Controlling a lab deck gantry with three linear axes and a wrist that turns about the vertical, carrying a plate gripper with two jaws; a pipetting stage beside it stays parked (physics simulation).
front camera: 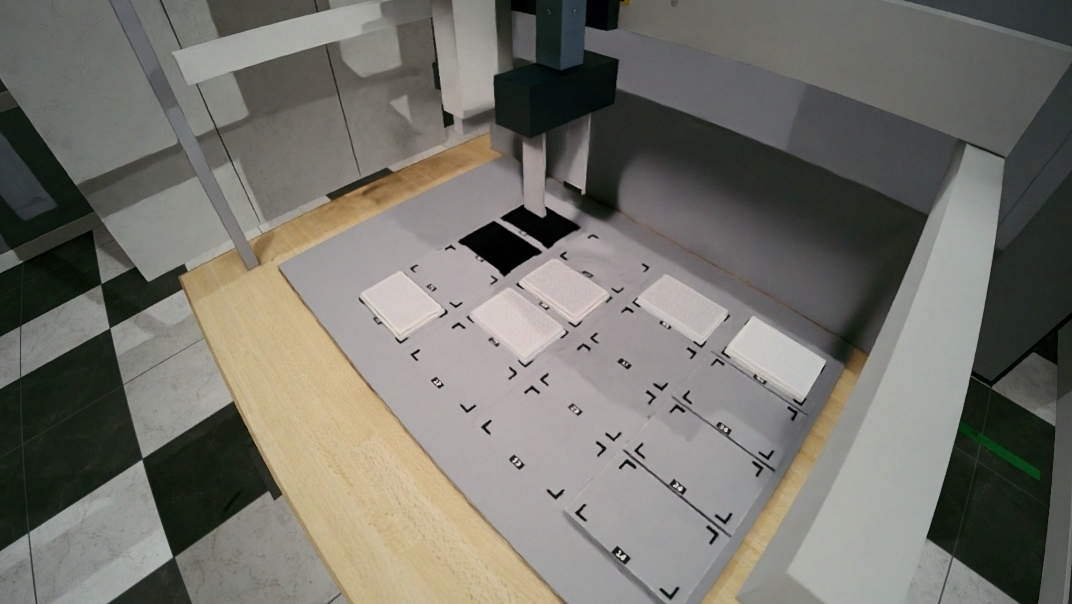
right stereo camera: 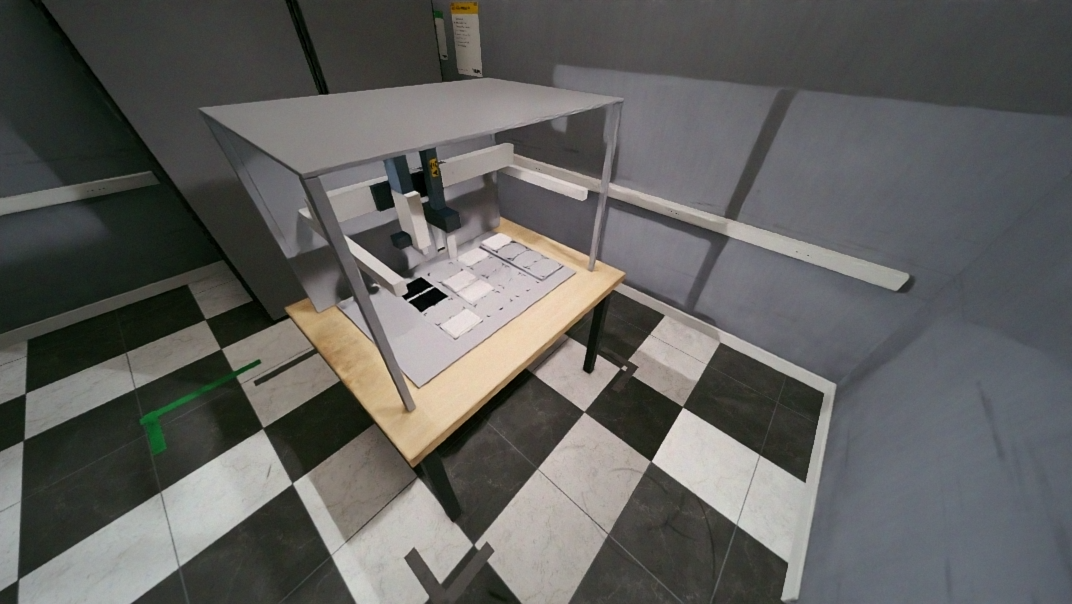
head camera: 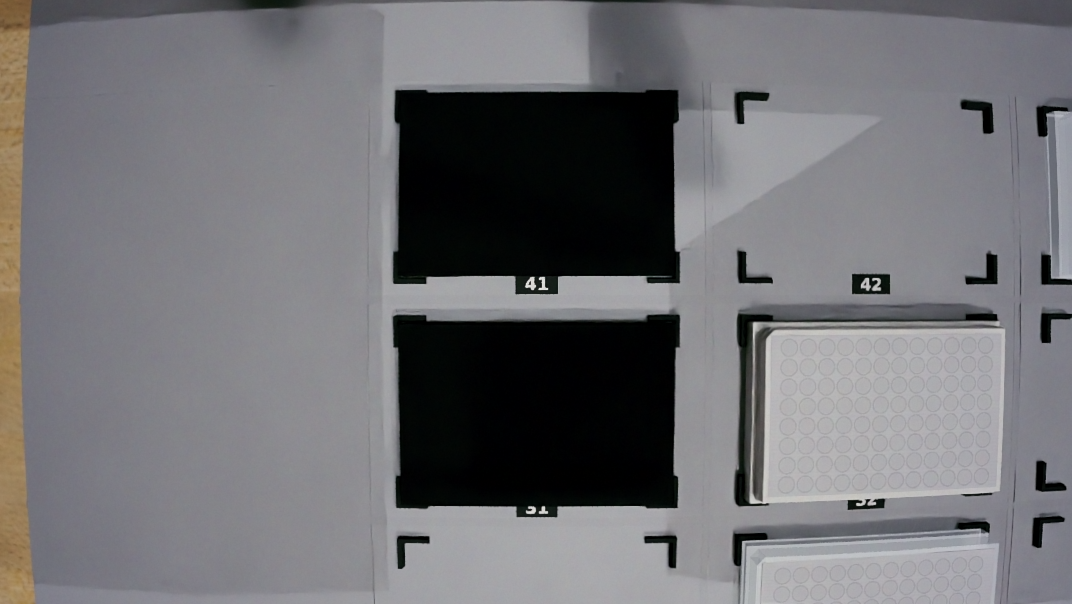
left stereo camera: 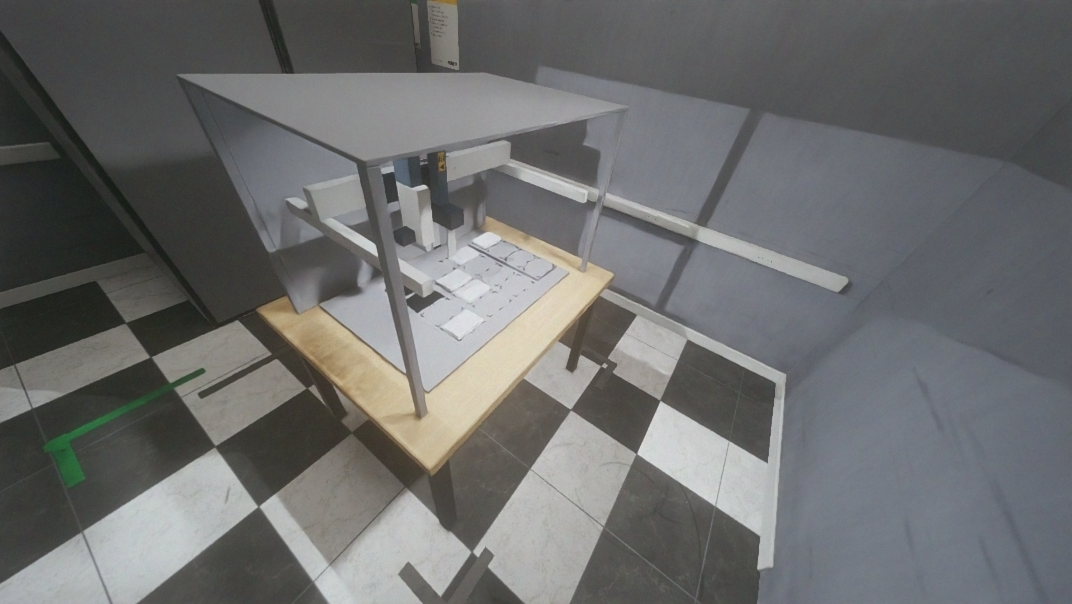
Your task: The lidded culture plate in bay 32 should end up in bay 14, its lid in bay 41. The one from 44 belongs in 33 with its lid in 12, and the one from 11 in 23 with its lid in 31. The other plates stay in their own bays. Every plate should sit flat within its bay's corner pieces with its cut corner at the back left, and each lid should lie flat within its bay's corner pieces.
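Frame: origin at the robot's base, x back, y right, z up, level; centimetres.
Where they show: gripper, fingertip midpoint: point(front camera: 555, 200) point(right stereo camera: 447, 253) point(left stereo camera: 444, 251); robot's base, origin of the base link: point(front camera: 360, 299) point(right stereo camera: 455, 339) point(left stereo camera: 459, 340).
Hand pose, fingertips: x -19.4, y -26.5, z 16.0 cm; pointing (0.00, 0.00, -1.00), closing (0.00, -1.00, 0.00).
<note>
Things, the pixels of their top centre, and the offset from my fingertips. "spot": a spot on its surface instead.
- bay 32 plate, middle of its top: point(head camera: 889, 414) point(front camera: 564, 285) point(left stereo camera: 454, 278) point(right stereo camera: 459, 279) dx -3.4, dy +0.8, dz -14.6 cm
- bay 11 plate, middle of its top: point(front camera: 399, 299) point(left stereo camera: 463, 322) point(right stereo camera: 461, 321) dx +13.0, dy +22.2, dz -14.6 cm
- bay 44 plate, middle of its top: point(front camera: 777, 353) point(left stereo camera: 486, 238) point(right stereo camera: 496, 240) dx -36.2, dy -9.9, dz -12.9 cm
- Black panels fill bay 41, surface spot: point(head camera: 536, 183) spot: dx +13.0, dy -9.8, dz -15.2 cm
- bay 31, surface spot: point(head camera: 536, 412) spot: dx +13.0, dy +0.7, dz -15.2 cm
- Bay 14, surface spot: point(front camera: 621, 555) spot: dx -36.3, dy +26.8, dz -14.5 cm
- bay 23, surface spot: point(front camera: 575, 408) spot: dx -19.7, dy +16.0, dz -16.0 cm
- bay 33, surface spot: point(front camera: 624, 363) spot: dx -19.8, dy +5.4, dz -16.0 cm
- bay 12, surface spot: point(front camera: 437, 382) spot: dx -3.4, dy +26.8, dz -16.0 cm
- bay 22, surface spot: point(head camera: 877, 581) spot: dx -3.2, dy +8.9, dz -14.6 cm
- bay 43, surface spot: point(front camera: 680, 307) spot: dx -20.0, dy -8.8, dz -14.6 cm
- Bay 42, surface spot: point(head camera: 870, 284) spot: dx -3.4, dy -5.2, dz -16.0 cm
My gripper point(front camera: 558, 201) is open and hangs empty above the back of the deck in the front view. The bay 32 plate point(front camera: 562, 290) point(head camera: 885, 412), white with a circle grid, lies within its corner pieces, cut corner at the back left. The bay 11 plate point(front camera: 401, 303) is at the left, and the bay 44 plate point(front camera: 774, 356) at the back right. Black panels fill bay 41 point(head camera: 536, 183) and bay 31 point(head camera: 536, 412). Bay 14 point(front camera: 621, 555), bay 23 point(front camera: 575, 408), bay 33 point(front camera: 624, 363) and bay 12 point(front camera: 437, 382) hold no plate or lid. The gripper's jaws do not show in the head view.
Other plates sit in bay 22 point(front camera: 516, 324) point(head camera: 877, 581) and bay 43 point(front camera: 680, 307). Bay 42 point(head camera: 870, 284) holds no plate. The pipetting stage point(front camera: 472, 60) hangs to the gripper's left in the front view. A light gantry side rail point(front camera: 892, 390) runs along the right.
</note>
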